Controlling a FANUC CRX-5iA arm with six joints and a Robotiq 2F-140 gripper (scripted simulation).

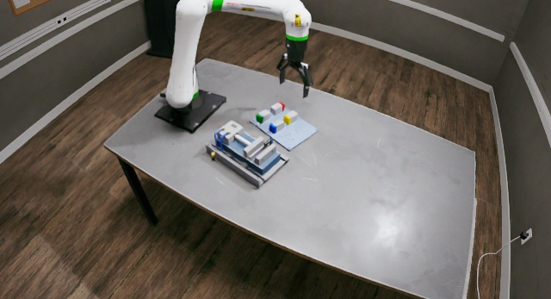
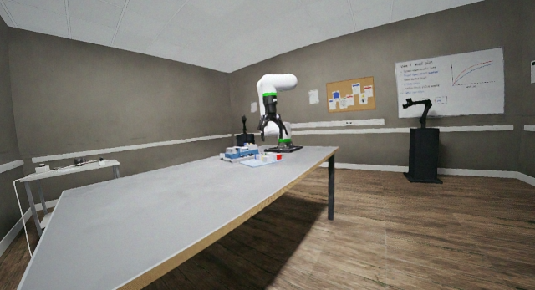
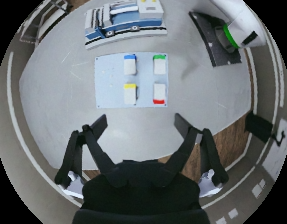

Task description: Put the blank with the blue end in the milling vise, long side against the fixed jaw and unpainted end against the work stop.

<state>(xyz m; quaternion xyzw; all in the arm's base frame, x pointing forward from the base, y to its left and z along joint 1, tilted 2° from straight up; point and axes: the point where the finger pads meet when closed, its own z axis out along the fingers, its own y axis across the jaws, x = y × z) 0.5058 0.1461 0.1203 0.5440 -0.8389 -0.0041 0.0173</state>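
Right now my hand is 10 mm short of the yellow-ended blank, 50 mm to the left of it and 130 mm above it. From my hand the other things lie so: plain end block (20 mm ahead, 360 mm to the right, 80 mm below); then red-ended blank (70 mm behind, 10 mm to the right, 130 mm below); then light blue plate (90 mm to the right, 160 mm below).
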